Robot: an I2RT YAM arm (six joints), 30 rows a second.
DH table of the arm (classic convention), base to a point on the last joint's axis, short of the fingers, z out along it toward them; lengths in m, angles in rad. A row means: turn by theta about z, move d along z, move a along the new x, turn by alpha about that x. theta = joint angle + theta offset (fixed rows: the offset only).
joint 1: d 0.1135  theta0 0  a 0.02  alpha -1.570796
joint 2: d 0  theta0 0  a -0.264  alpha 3.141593
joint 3: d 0  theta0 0.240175  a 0.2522  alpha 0
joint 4: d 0  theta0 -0.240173  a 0.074  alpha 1.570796
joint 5: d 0  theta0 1.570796  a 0  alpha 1.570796
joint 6: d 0.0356  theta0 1.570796  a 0  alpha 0
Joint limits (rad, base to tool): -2.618..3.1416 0..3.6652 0..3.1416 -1.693..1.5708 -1.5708..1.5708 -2.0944..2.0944
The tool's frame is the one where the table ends.
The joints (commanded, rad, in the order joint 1, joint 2, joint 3, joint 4, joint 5, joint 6), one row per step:
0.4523, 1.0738, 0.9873, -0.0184, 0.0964, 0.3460
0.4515, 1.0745, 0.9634, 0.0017, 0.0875, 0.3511
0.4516, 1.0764, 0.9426, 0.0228, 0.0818, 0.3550
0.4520, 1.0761, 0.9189, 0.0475, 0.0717, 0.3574
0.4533, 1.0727, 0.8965, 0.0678, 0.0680, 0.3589
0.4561, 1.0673, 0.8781, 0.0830, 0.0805, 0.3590
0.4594, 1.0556, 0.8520, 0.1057, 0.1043, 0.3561
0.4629, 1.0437, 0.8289, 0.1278, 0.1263, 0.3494
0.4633, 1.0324, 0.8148, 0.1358, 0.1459, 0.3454
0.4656, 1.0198, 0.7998, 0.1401, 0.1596, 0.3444
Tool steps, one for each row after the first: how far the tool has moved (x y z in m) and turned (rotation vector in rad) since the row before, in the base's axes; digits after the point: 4 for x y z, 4 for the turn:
0.0009, 0.0005, -0.0065, 0.0036, 0.0062, 0.0075
0.0009, 0.0007, -0.0056, 0.0035, 0.0031, 0.0053
0.0003, 0.0006, -0.0058, 0.0038, 0.0002, 0.0102
-0.0006, 0.0002, -0.0051, 0.0023, -0.0004, 0.0048
-0.0011, -0.0002, -0.0037, -0.0001, -0.0025, -0.0096
-0.0022, -0.0011, -0.0042, -0.0012, -0.0095, -0.0201
-0.0024, -0.0011, -0.0032, -0.0032, -0.0129, -0.0178
-0.0021, -0.0017, -0.0016, -0.0029, -0.0067, -0.0188
-0.0026, -0.0012, -0.0021, -0.0011, -0.0025, -0.0113

